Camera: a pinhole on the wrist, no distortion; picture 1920 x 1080 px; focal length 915.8 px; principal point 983.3 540.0 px. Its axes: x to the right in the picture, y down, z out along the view. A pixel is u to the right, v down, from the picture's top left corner.
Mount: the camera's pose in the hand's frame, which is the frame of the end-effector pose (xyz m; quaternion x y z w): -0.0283 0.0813 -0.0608 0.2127 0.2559 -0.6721 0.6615
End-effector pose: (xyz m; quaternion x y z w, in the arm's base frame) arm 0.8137 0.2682 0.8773 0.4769 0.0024 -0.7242 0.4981
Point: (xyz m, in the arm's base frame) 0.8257 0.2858 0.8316
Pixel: 1730.7 1041.4
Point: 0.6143 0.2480 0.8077
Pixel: 1246.8 816.8
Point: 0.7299 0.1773 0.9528
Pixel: 608.7 688.9
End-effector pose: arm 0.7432 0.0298 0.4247 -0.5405 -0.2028 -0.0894 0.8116
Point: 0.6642 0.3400 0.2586
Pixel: outside the picture
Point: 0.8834 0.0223 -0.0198
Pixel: behind the camera
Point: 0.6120 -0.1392 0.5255
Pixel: outside the picture
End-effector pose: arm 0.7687 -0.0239 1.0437 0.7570 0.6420 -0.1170 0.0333
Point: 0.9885 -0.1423 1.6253
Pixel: behind the camera
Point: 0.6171 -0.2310 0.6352
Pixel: 610.8 285.8
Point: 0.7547 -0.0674 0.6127
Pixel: 376.4 646.4
